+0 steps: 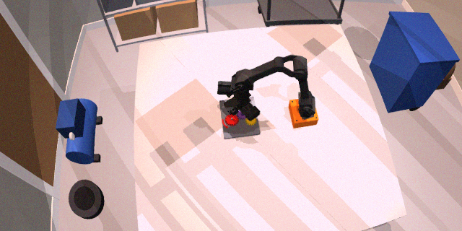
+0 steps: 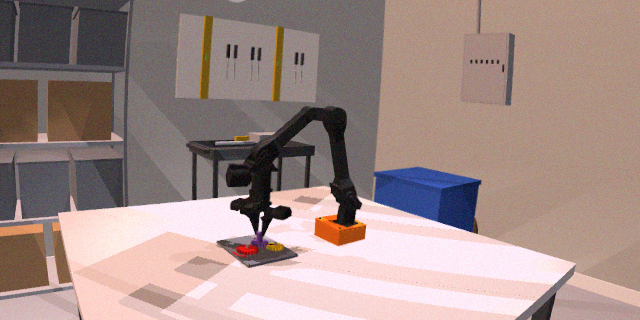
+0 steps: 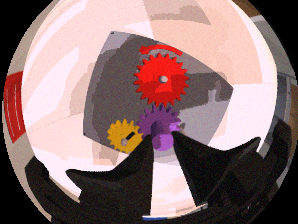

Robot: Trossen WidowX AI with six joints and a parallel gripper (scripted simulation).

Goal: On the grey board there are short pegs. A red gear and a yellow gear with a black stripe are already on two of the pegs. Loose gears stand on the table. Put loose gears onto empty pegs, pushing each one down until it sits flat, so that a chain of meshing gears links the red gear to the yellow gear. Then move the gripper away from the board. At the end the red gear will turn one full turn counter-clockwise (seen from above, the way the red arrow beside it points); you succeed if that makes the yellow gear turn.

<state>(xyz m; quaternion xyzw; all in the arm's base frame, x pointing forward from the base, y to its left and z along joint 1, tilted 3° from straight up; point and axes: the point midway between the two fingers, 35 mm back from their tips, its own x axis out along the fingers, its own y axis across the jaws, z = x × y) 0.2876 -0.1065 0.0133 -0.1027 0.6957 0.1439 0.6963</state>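
Right now my gripper tip is 1 cm above the purple gear. The rest, counted from my gripper tip: yellow gear 3 cm behind, 4 cm to the left, 3 cm below; then red gear 5 cm ahead, 1 cm to the left, 3 cm below.
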